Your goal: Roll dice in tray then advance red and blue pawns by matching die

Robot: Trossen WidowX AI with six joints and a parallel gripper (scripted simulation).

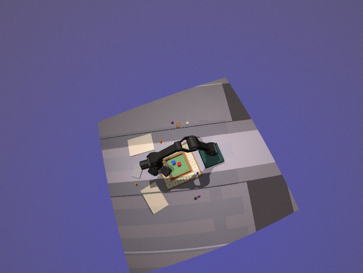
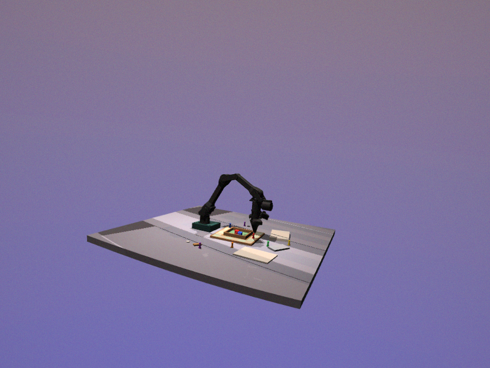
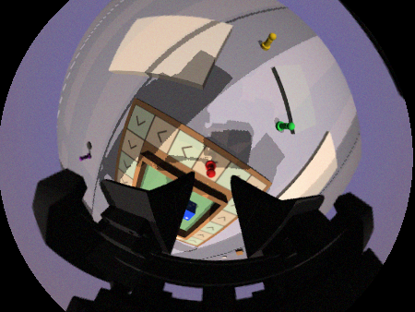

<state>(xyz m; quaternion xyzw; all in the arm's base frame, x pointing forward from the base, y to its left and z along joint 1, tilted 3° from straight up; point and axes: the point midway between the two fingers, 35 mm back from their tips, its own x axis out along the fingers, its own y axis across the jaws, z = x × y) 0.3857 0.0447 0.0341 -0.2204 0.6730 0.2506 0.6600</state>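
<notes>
Right now my gripper tip is 30 mm above the red pawn. From my gripper tip the other things lie so: green pawn 130 mm ahead, 40 mm to the right, 40 mm below; grey card 200 mm ahead, 50 mm below, 30 mm to the right; green tray 120 mm behind, 50 mm below.
</notes>
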